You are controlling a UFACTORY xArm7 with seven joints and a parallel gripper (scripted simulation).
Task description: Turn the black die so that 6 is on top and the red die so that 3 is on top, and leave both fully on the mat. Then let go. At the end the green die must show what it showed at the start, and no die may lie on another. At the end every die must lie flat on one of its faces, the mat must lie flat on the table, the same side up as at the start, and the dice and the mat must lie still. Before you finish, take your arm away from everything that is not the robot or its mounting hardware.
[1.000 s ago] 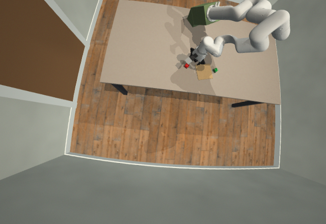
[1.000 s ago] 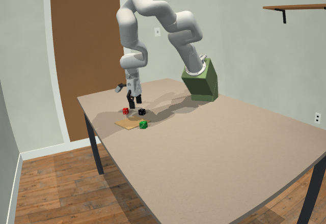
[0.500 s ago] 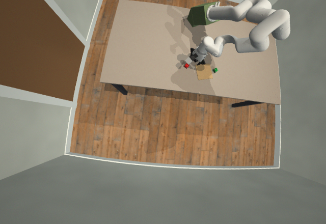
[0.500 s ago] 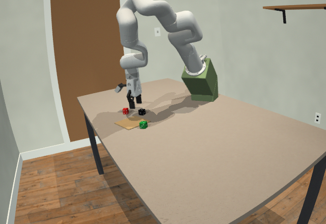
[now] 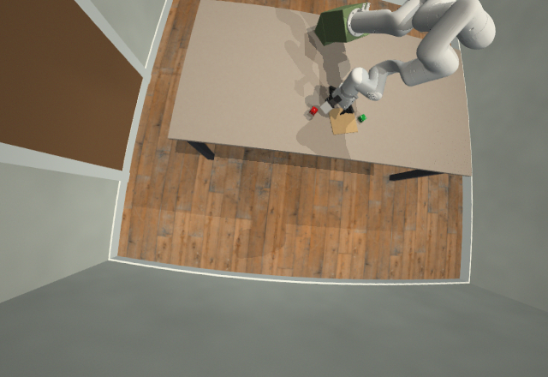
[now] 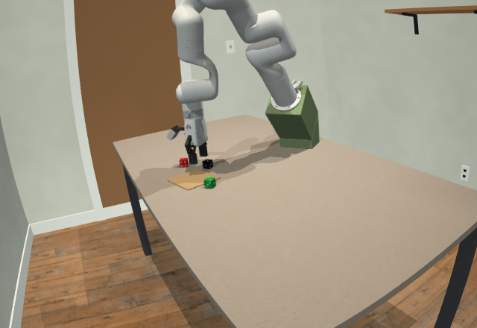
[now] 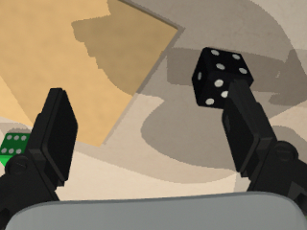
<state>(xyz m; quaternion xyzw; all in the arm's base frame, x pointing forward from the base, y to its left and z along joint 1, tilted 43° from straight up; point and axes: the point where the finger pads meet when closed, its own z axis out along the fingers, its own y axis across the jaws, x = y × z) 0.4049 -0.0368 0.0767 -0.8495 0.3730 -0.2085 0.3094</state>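
Right now my hand is 160 mm to the right of the green die, 40 mm above it and 10 mm short of it. The rest, counted from my hand: tan mat (60 mm to the left, 50 mm below, 40 mm ahead); black die (40 mm below, 40 mm behind, 30 mm to the right); red die (100 mm to the right, 40 mm below, 40 mm ahead).
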